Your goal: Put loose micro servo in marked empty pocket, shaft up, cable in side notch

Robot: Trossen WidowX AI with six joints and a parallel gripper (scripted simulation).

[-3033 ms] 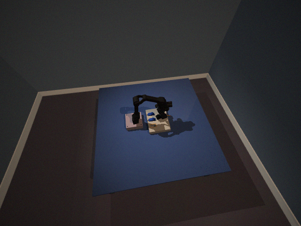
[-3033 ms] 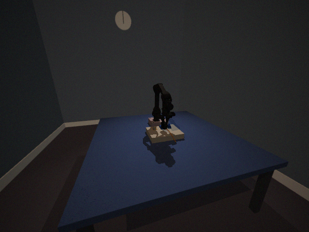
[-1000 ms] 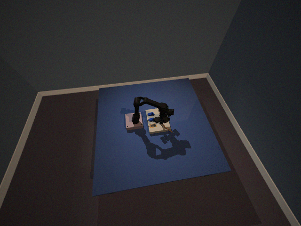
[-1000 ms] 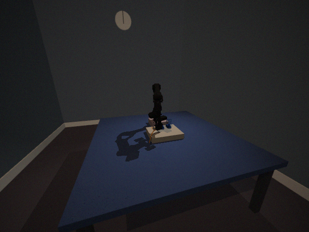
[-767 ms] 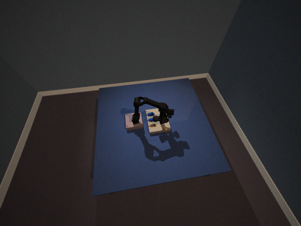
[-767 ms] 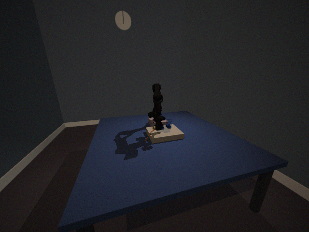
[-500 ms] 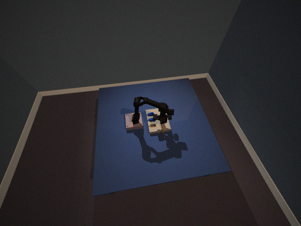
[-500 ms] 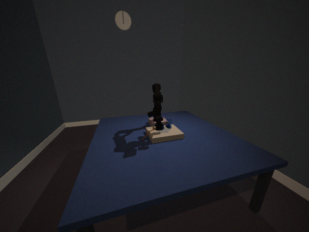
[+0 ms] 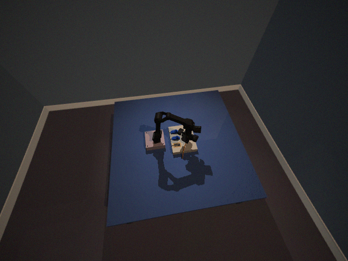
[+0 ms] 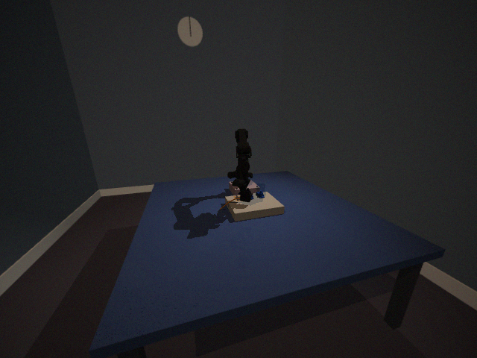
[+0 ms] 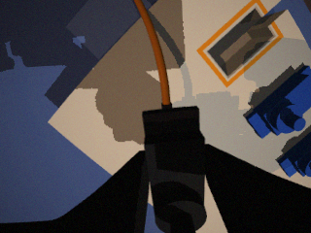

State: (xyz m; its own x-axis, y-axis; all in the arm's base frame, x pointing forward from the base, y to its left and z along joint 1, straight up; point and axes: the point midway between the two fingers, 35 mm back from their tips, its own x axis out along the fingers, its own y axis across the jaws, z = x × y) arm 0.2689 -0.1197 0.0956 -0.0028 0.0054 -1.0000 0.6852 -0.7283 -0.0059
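Now: the beige deck 10 cm below my gripper tip, 7 cm to the left of it and 2 cm ahead of it.
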